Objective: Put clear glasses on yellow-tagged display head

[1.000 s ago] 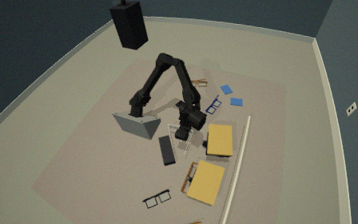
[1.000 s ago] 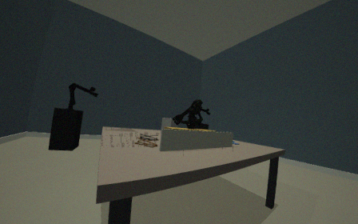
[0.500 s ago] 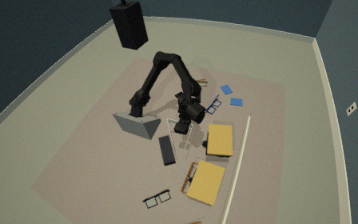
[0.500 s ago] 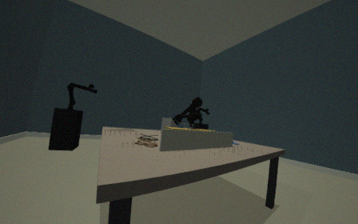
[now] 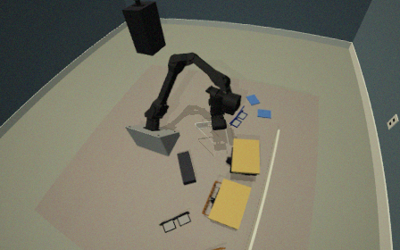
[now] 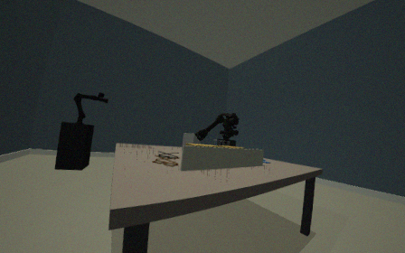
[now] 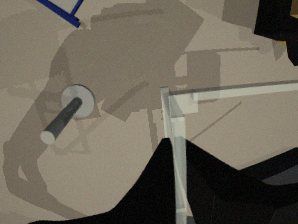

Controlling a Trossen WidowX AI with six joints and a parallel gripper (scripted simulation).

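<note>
My gripper tip is now 5 cm past the white post, 7 cm to the right of it and 9 cm above it. From my gripper tip the other things lie so: black case (5 cm behind, 24 cm to the right, 10 cm below); long pale board (32 cm ahead, 19 cm to the right, 6 cm below).
</note>
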